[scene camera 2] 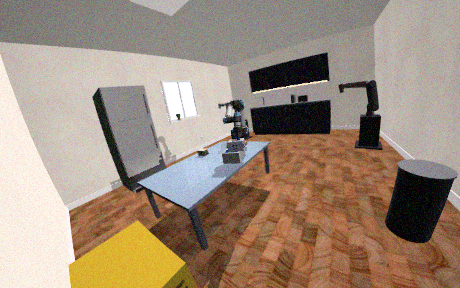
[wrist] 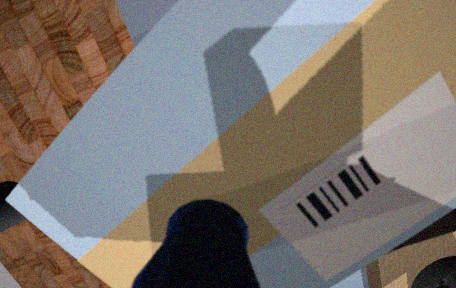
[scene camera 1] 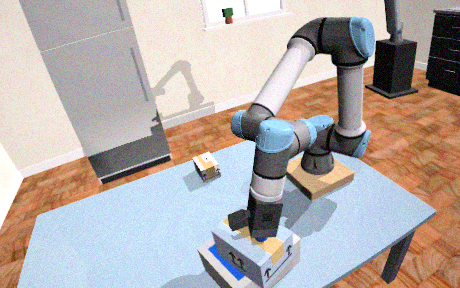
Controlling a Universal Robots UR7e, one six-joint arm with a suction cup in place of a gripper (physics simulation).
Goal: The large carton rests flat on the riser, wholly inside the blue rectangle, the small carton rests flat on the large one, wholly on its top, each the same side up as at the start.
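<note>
The large carton, blue-grey with tan tape, is upright on my suction cup. My gripper meets its taped top; the dark cup also shows in the wrist view. The carton is over the pale riser; whether it touches it I cannot tell. A strip of the blue rectangle shows at the carton's left; the rest is hidden. The small carton stands apart on the table, arrows on its side, a white label on top.
The blue table carries everything. The arm's wooden base stands behind and right of the riser. The table's edge runs near the riser. A fridge stands beyond the table, and a yellow block is in the foreground of scene camera 2.
</note>
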